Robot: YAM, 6 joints.
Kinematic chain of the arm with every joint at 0, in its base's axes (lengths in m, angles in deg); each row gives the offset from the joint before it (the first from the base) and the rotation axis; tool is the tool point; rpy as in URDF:
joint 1: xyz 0 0 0.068 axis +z
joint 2: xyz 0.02 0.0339 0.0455 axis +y
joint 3: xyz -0.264 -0.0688 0 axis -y
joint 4: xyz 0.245 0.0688 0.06 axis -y
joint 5: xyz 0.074 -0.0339 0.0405 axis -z
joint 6: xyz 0.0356 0 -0.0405 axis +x
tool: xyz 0 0 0 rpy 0 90 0
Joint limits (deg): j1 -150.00..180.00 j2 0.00..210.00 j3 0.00..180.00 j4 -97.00..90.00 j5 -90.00..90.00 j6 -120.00..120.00
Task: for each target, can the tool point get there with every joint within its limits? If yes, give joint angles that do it. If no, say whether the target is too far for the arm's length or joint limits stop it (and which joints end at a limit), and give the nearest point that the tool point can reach.
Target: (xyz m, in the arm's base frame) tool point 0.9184 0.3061 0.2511
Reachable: no: too far | nearest point 0.6065 0.2022 0.2034 | short by 0.332 m
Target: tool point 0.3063 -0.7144 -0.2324
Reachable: no: too far | nearest point 0.2322 -0.5416 -0.1465 | short by 0.207 m
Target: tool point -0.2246 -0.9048 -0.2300
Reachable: no: too far | nearest point -0.1459 -0.5879 -0.1070 | short by 0.349 m
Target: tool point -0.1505 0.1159 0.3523
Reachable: yes | joints 146.94 45.61 42.65 4.51 24.93 62.24
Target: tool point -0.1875 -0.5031 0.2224
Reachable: yes | joints -107.24 133.77 110.12 -0.71 57.33 -82.65
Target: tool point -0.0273 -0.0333 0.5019
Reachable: yes | joints 25.48 37.81 103.25 -77.14 30.90 24.16
